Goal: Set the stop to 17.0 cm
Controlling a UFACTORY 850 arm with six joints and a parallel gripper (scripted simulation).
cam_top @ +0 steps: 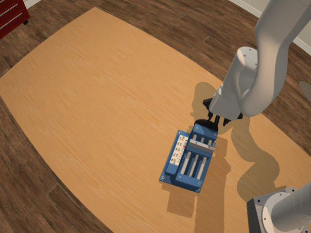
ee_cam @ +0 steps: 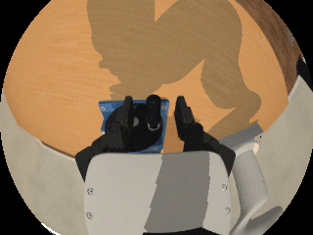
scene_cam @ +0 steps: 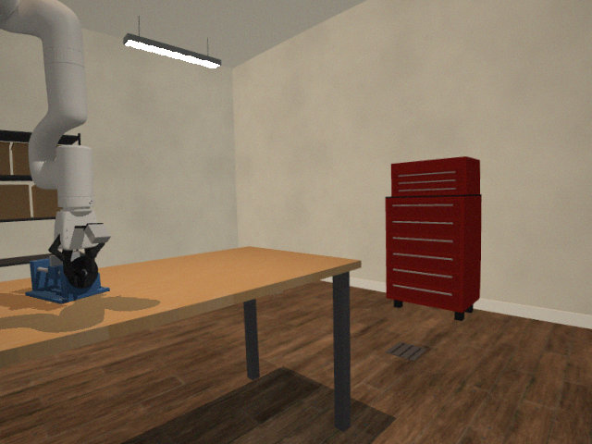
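The black handwheel is 20 mm to the left of my hand and 20 mm below it. The rest, counted from my hand: grey stop bar 20 mm behind, 130 mm to the left, 10 mm below.
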